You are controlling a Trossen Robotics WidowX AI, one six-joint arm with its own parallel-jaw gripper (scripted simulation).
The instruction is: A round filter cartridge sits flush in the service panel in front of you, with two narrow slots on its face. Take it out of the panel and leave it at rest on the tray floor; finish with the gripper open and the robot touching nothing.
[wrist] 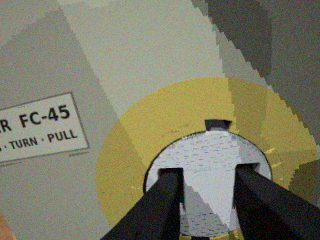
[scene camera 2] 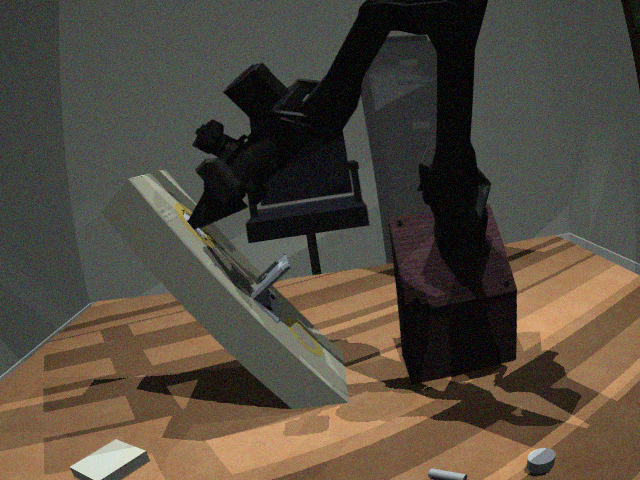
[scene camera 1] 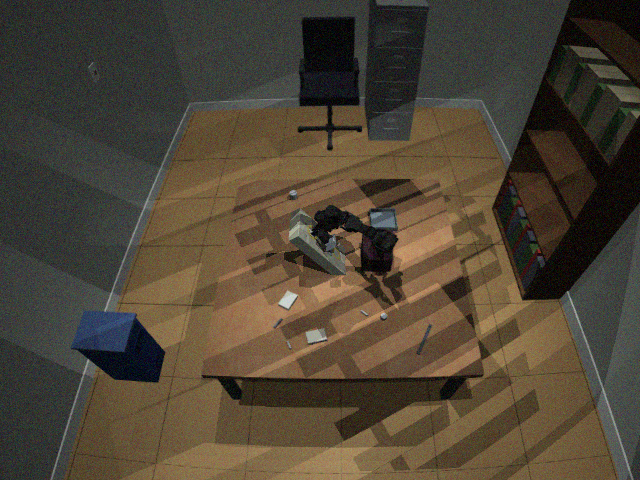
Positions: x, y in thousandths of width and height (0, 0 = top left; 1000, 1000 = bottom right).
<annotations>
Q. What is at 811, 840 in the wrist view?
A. The gripper.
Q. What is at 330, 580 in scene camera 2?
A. A beige service panel.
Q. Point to a round grey filter cartridge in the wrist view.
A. At 648, 669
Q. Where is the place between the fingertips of the gripper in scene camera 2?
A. At 298, 476
</annotations>
